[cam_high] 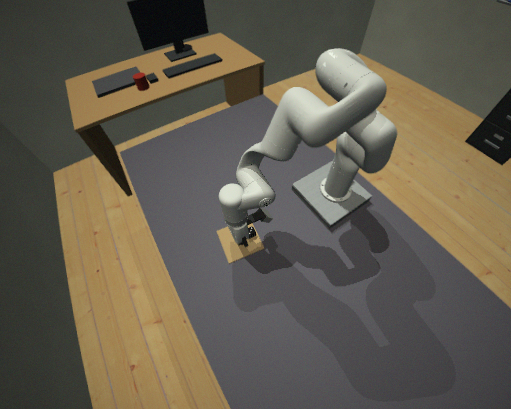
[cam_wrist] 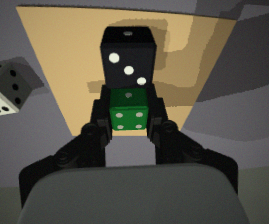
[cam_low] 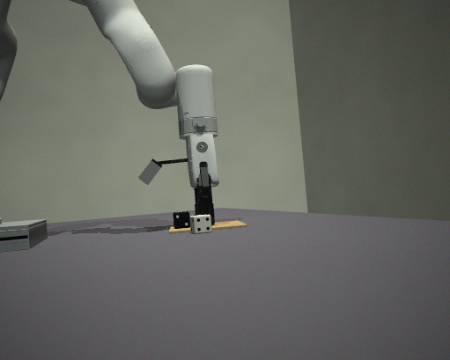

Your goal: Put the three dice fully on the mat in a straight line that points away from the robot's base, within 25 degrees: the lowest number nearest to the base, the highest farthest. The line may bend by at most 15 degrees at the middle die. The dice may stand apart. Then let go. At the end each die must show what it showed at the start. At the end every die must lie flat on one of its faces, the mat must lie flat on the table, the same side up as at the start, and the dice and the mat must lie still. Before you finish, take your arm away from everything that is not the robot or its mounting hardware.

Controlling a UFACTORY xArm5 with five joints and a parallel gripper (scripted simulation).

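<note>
Now: the green die 10 mm below my hand. Round my hand: tan mat: 20 mm below; black die: 40 mm behind, 10 mm to the left, 10 mm below; white die: 100 mm to the right, 50 mm behind, 10 mm below.
</note>
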